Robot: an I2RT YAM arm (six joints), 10 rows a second.
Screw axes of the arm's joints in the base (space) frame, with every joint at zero. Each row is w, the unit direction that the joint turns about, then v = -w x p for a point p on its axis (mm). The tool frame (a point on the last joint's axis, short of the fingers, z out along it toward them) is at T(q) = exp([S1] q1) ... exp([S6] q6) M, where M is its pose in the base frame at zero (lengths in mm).
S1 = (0, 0, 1, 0, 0, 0)
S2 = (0, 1, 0, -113.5, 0, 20)
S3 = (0, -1, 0, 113.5, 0, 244)
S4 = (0, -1, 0, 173.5, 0, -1)
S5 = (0, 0, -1, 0, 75, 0)
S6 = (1, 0, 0, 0, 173.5, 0)
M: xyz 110.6 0 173.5 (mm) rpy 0 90 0 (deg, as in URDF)
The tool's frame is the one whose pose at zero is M.
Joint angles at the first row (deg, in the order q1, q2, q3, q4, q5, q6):
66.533, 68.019, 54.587, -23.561, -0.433, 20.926
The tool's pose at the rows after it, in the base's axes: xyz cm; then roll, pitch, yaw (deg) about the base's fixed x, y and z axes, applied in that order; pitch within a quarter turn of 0, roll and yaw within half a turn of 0:
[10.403, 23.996, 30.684, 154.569, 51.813, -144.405]
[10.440, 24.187, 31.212, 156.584, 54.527, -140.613]
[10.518, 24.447, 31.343, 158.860, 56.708, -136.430]
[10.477, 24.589, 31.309, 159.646, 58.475, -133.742]
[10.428, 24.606, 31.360, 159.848, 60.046, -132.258]
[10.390, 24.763, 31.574, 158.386, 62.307, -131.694]
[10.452, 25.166, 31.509, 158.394, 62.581, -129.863]
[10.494, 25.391, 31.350, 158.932, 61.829, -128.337]
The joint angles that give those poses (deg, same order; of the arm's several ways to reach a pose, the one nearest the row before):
66.536, 67.414, 56.103, -22.629, -0.192, 18.534
66.558, 67.455, 56.686, -21.409, -0.704, 15.368
66.504, 67.752, 56.652, -19.709, -1.624, 12.355
66.547, 67.682, 55.997, -17.710, -2.815, 10.459
66.545, 67.371, 55.398, -16.042, -3.667, 9.280
66.537, 67.214, 54.892, -13.394, -5.298, 8.396
66.547, 68.117, 55.212, -12.642, -6.896, 7.530
66.533, 68.816, 55.608, -13.195, -7.836, 7.024

